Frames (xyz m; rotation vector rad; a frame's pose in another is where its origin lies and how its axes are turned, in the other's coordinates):
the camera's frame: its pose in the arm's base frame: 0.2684 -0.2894 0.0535 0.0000 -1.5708 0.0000
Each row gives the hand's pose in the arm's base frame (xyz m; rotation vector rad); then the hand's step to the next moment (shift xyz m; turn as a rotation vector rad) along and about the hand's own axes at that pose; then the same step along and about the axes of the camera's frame.
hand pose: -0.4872 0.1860 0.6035 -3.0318 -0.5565 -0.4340
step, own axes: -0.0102 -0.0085 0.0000 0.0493 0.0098 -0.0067
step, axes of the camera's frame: -0.0030 0.0044 0.0121 0.0203 0.0073 -0.0459
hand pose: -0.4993 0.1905 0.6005 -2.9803 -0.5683 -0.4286
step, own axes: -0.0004 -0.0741 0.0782 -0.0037 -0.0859 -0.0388
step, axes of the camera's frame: -0.0733 0.0786 0.0077 0.0381 0.0735 0.0452
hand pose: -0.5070 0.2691 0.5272 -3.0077 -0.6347 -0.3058
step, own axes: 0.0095 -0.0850 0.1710 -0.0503 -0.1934 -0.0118
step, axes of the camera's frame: -0.1646 0.0971 -0.0052 0.0033 0.1559 0.1255
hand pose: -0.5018 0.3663 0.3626 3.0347 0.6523 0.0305
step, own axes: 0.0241 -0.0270 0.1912 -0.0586 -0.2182 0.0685
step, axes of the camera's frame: -0.1919 0.0283 -0.0161 -0.0780 0.1725 0.1411
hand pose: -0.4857 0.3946 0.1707 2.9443 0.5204 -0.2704
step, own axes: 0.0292 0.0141 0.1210 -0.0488 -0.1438 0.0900
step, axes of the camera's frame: -0.1222 -0.0239 -0.0136 -0.0931 0.1028 0.1092
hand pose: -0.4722 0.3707 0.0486 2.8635 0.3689 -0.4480
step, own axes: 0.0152 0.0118 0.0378 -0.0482 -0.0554 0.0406
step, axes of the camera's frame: -0.0380 -0.0175 -0.0071 -0.0318 0.0319 0.0708
